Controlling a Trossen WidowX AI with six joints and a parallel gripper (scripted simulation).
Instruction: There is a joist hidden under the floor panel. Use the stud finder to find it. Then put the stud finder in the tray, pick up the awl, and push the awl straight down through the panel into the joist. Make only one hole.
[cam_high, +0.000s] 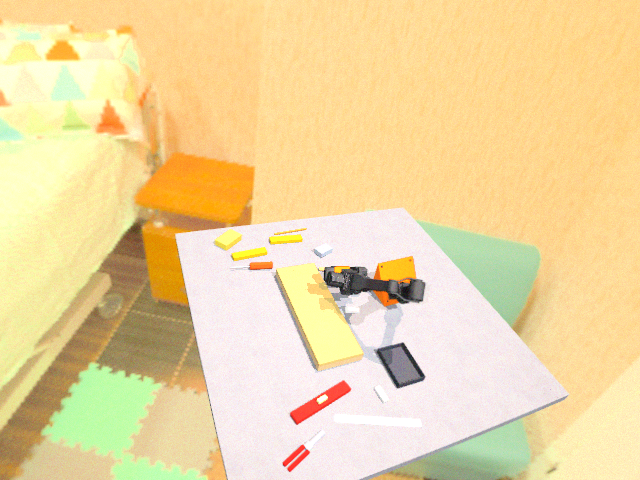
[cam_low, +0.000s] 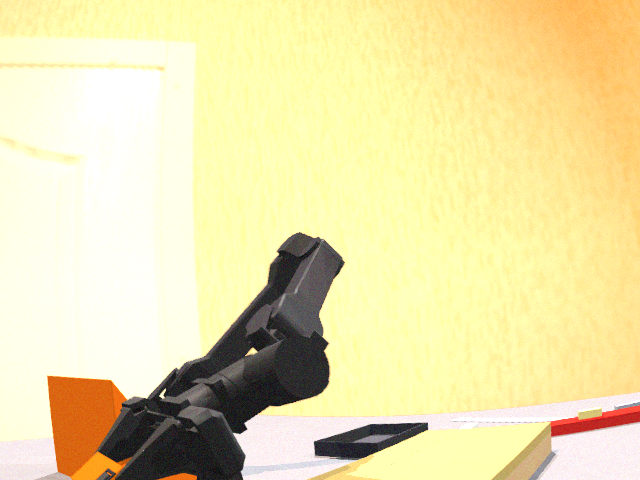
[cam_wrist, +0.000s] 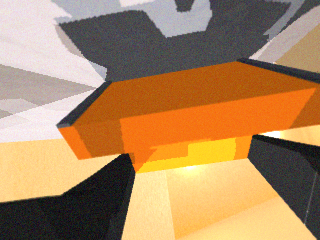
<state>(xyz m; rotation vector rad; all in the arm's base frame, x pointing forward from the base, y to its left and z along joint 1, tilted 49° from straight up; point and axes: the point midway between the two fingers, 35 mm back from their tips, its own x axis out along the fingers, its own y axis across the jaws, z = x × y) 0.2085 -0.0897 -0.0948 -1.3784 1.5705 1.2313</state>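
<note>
The orange stud finder is 1 cm below my gripper tip and 1 cm ahead of it. Also, from my gripper tip: awl (6 cm below, 5 cm to the right); red level (58 cm to the left, 26 cm ahead, 5 cm below); dark tray (50 cm to the left, 8 cm behind, 5 cm below).
</note>
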